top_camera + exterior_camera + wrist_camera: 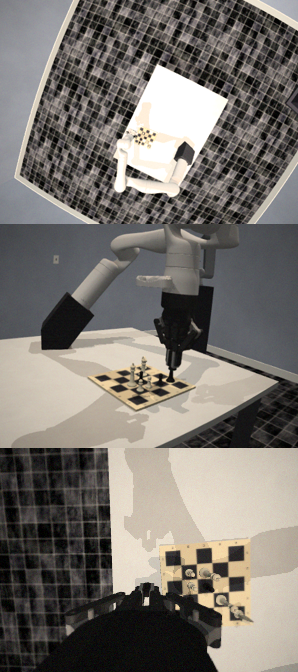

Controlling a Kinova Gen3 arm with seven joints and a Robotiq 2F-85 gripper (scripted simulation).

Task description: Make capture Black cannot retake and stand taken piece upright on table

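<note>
Right now the tall white piece is 130 mm behind my hand, 90 mm below it and 30 mm to the right of it. Also, from my hand: tall black piece: 120 mm behind, 90 mm to the left, 90 mm below; board: 140 mm behind, 120 mm below.
</note>
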